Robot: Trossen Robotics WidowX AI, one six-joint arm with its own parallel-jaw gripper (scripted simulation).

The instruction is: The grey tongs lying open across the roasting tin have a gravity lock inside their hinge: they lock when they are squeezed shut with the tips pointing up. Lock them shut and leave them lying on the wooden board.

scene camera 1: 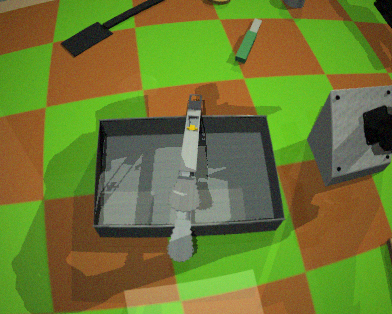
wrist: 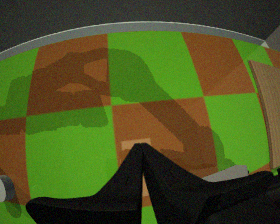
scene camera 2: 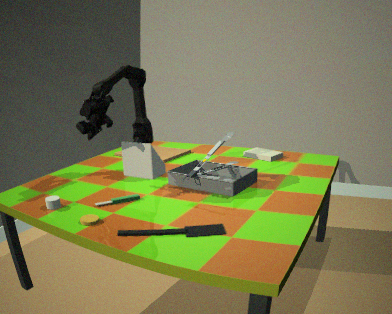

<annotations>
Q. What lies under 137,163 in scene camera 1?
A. A grey roasting tin.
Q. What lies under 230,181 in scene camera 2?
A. A grey roasting tin.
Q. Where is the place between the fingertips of the gripper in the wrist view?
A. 140,148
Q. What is the gripper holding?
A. Nothing.
</annotations>
